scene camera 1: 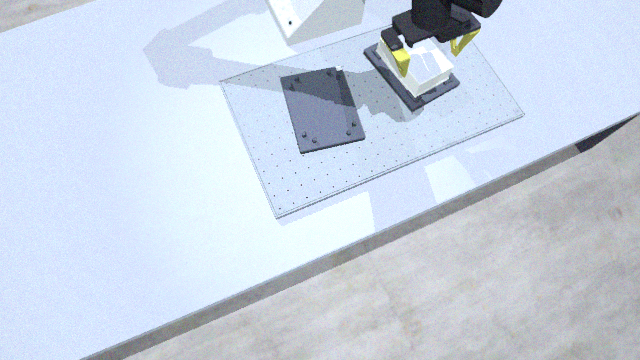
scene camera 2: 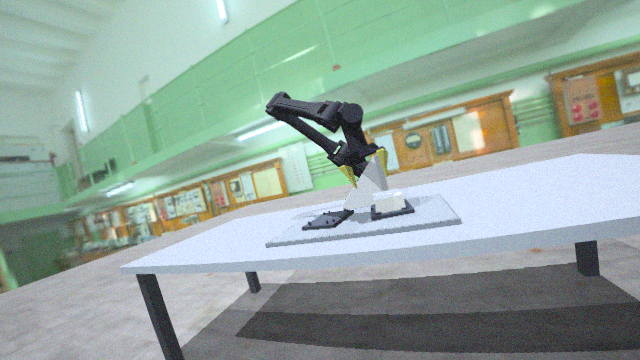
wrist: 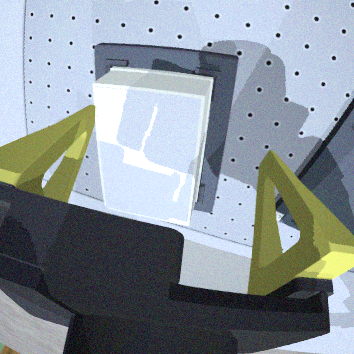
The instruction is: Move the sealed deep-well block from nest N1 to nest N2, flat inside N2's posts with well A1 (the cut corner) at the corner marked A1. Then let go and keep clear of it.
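Frame: origin at the arm's base, x ahead, y left, z up, level; metres.
Seen in the pictures: gripper, fingertip midpoint: (scene camera 1: 428,64) (scene camera 2: 371,182) (wrist: 181,134); arm's base, origin of the base link: (scene camera 2: 367,172).
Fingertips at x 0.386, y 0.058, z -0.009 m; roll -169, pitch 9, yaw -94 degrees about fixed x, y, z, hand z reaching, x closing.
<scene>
Pixels of each thing's top centre, then the offset from my fingertips to it. Level surfaces: height alone.
- white sealed block, middle of its top: (wrist: 144,161) (scene camera 1: 416,51) (scene camera 2: 386,193) 0.063 m back, 0.030 m left, 0.051 m down
- dark nest N1, middle of its top: (wrist: 156,139) (scene camera 1: 412,63) (scene camera 2: 389,204) 0.062 m back, 0.030 m left, 0.087 m down
- Dark nest N2, middle of its top: (scene camera 1: 321,103) (scene camera 2: 327,214) 0.051 m back, 0.173 m right, 0.083 m down
- small white mark, middle of its top: (scene camera 1: 338,68) 0.116 m back, 0.106 m right, 0.093 m down
- white table, its level: 0.118 m down
The white sealed block (scene camera 1: 431,82) (scene camera 2: 390,203) (wrist: 145,185) sits on dark nest N1 (scene camera 1: 413,104) (scene camera 2: 395,214) (wrist: 226,100), the right-hand plate in scene camera 1, and looks flat. Its cut corner cannot be made out. Dark nest N2 (scene camera 1: 325,112) (scene camera 2: 327,220) (wrist: 332,185) lies to the left, holds no block and has small posts near its corners. A small white mark (scene camera 1: 339,68) is at one corner of it; its lettering is not legible. My gripper (scene camera 1: 430,64) (scene camera 2: 371,181) (wrist: 181,134) is wide open above the block, its yellow fingers apart from the block's sides.
Both nests lie on a perforated board (scene camera 1: 260,150) (scene camera 2: 440,215) (wrist: 280,17) on the white table (scene camera 1: 150,225) (scene camera 2: 525,200). A white angular body (scene camera 1: 330,22) (scene camera 2: 364,192) stands behind the board, close to the nests. The table's front edge runs beyond the board's near side.
</scene>
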